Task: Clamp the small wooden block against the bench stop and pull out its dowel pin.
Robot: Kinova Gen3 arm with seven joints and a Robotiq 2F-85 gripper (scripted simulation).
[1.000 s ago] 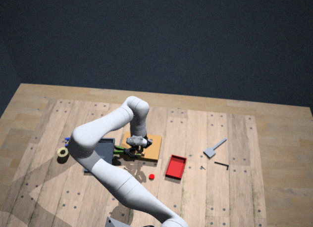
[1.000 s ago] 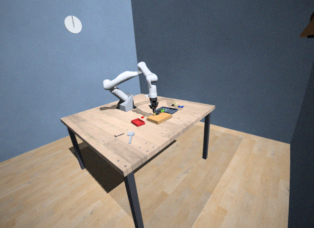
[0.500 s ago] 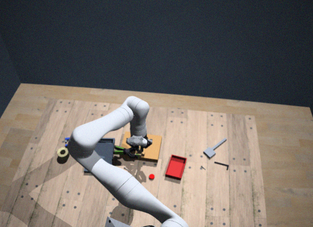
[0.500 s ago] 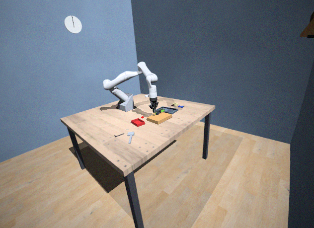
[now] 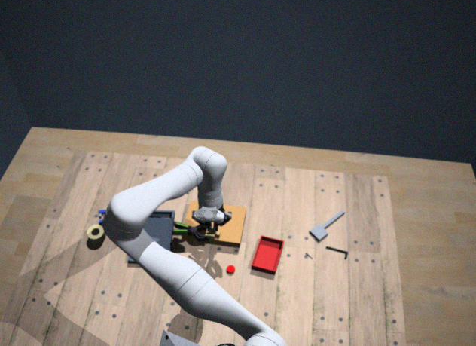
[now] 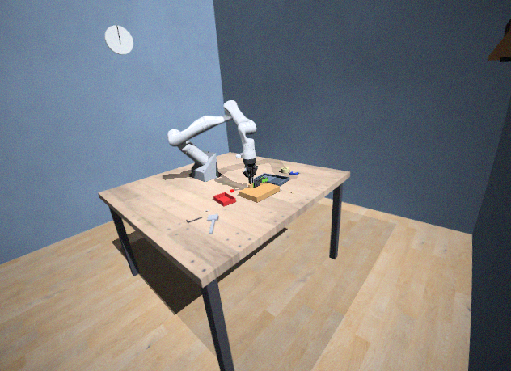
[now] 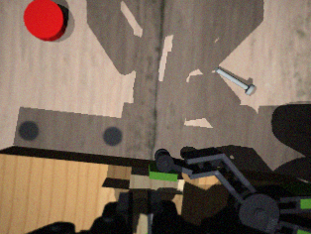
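Now: the dowel pin 20 mm below my hand. The rest, counted from my hand: bench board (60 mm ahead, 50 mm below, 10 mm to the left); then wooden block (40 mm below); then red disc (100 mm behind, 80 mm to the right, 70 mm below).
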